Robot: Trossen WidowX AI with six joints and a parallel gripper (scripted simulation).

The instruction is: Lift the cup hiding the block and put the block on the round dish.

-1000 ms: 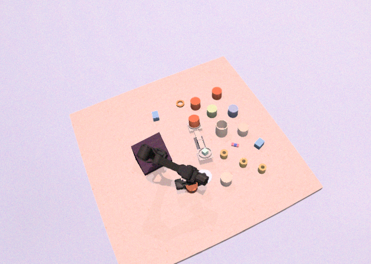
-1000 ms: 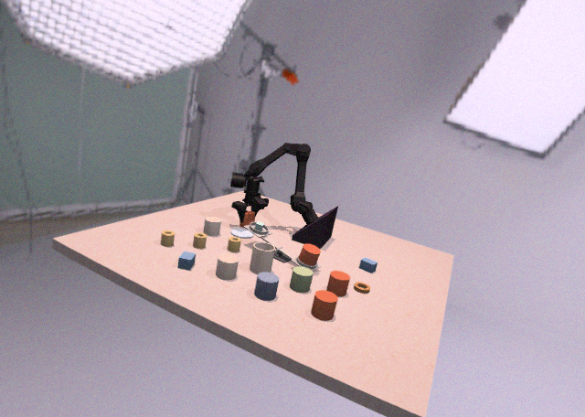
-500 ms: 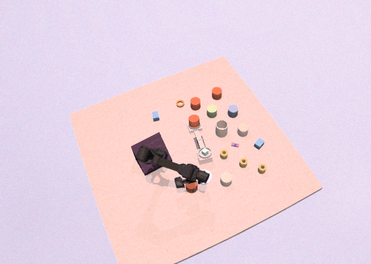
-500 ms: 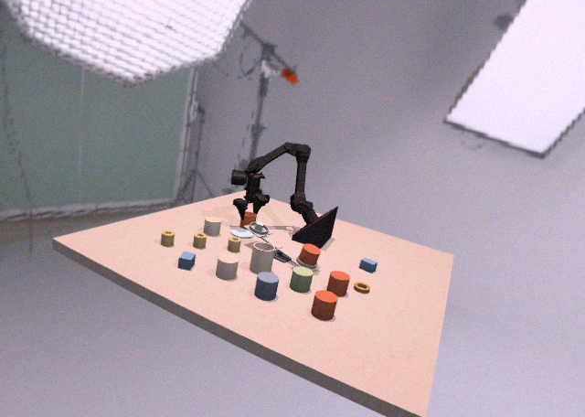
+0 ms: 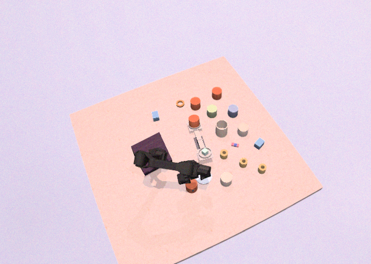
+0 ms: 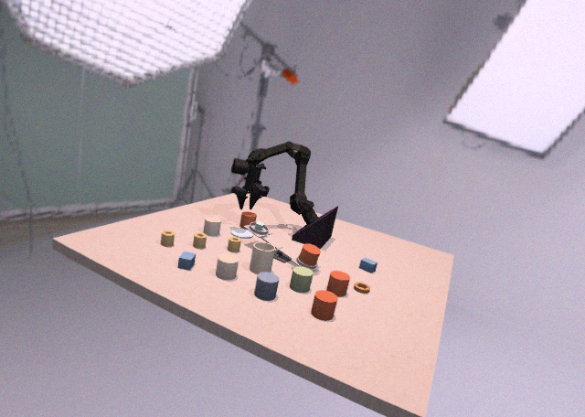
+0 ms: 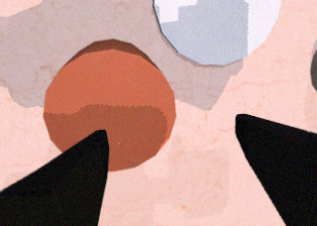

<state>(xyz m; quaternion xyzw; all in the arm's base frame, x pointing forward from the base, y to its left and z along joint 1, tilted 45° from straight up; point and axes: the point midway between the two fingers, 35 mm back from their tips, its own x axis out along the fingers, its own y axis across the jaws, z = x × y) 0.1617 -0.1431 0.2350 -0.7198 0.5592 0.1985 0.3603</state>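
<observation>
My gripper tip is now 120 mm short of the pale green block and 170 mm to the right of it. Also, from my gripper tip: grey balance (130 mm ahead, 290 mm to the left, 50 mm below); then round dish (70 mm ahead, 50 mm to the left, 90 mm below).
</observation>
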